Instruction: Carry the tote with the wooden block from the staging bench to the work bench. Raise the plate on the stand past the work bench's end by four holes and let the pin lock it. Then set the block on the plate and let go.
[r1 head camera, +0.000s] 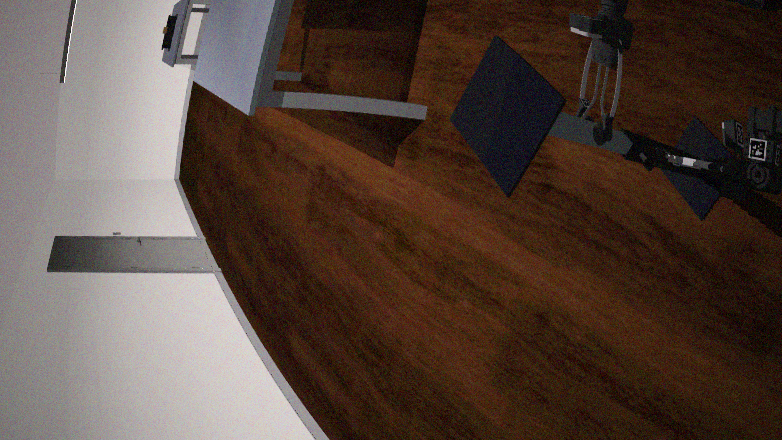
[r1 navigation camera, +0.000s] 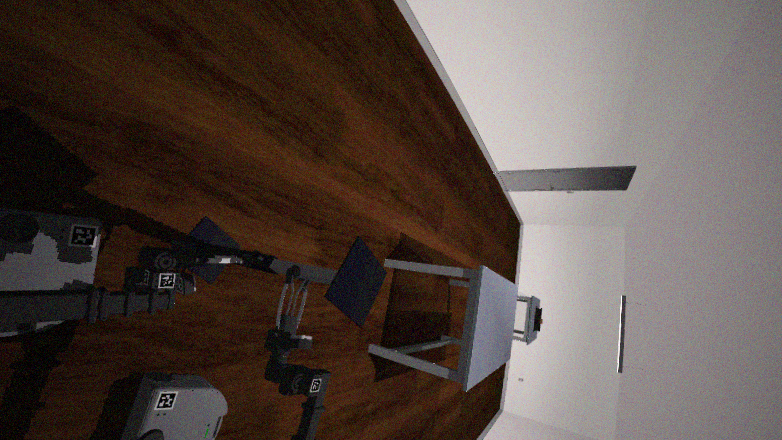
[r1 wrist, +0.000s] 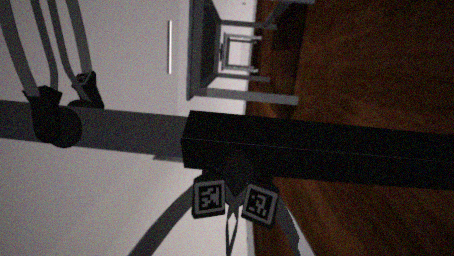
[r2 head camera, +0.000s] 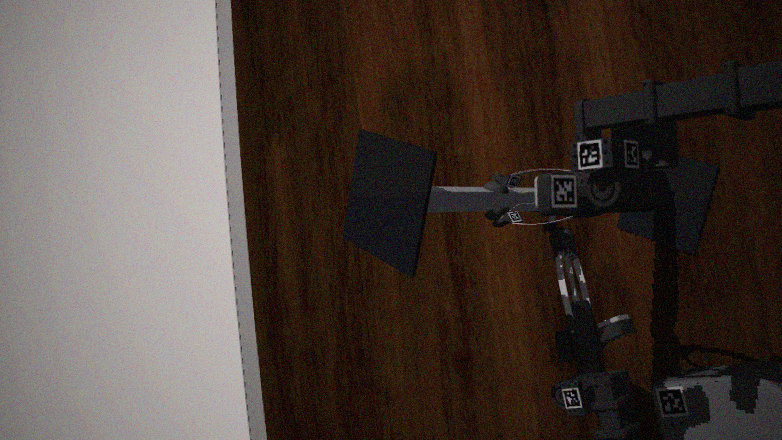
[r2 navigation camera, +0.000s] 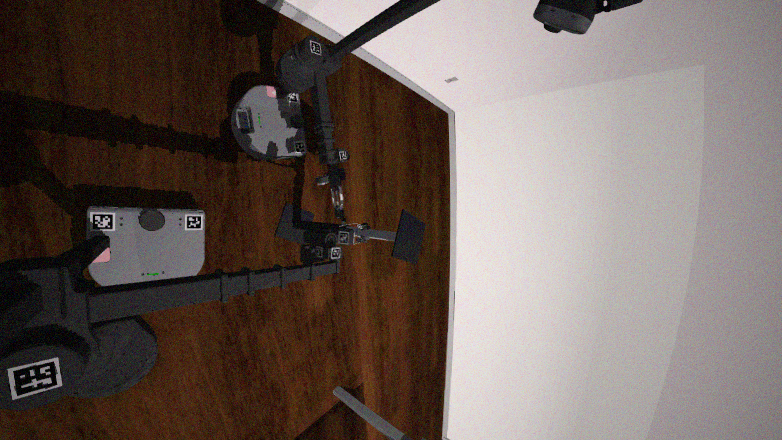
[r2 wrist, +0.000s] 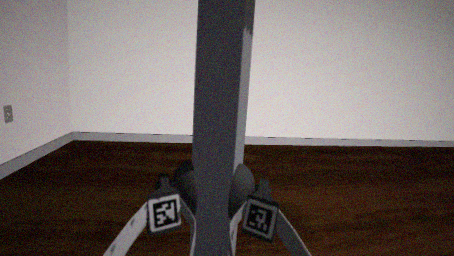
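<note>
The stand's dark square plate (r1 head camera: 508, 114) (r1 navigation camera: 356, 281) (r2 head camera: 389, 202) (r2 navigation camera: 409, 236) tops a grey post (r1 wrist: 135, 130) (r2 wrist: 217, 75), which rises from a black sleeve (r1 wrist: 320, 147). My r2 gripper (r1 navigation camera: 294, 271) (r2 head camera: 496, 199) (r2 navigation camera: 360, 234) (r2 wrist: 214, 181) is shut on the post below the plate. My r1 gripper (r1 wrist: 237, 172) (r2 head camera: 561, 239) is closed at the sleeve's upper end, apparently on the pin, which the fingertips mostly hide. The work bench (r1 head camera: 229, 49) (r1 navigation camera: 492, 328) stands beyond the plate. The dark tote (r1 head camera: 170, 32) (r1 navigation camera: 538, 319) with the small block is on the far staging bench (r1 navigation camera: 529, 333).
The stand's dark base (r1 head camera: 702, 202) (r2 head camera: 697, 205) lies on the floor. In the r2 navigation view, r2's wheeled base (r2 navigation camera: 147, 251) and r1's wheeled base (r2 navigation camera: 273, 120) are side by side. A work bench leg (r2 navigation camera: 366, 410) is at the bottom. A door (r1 head camera: 131, 254) (r1 navigation camera: 568, 178) is in the wall.
</note>
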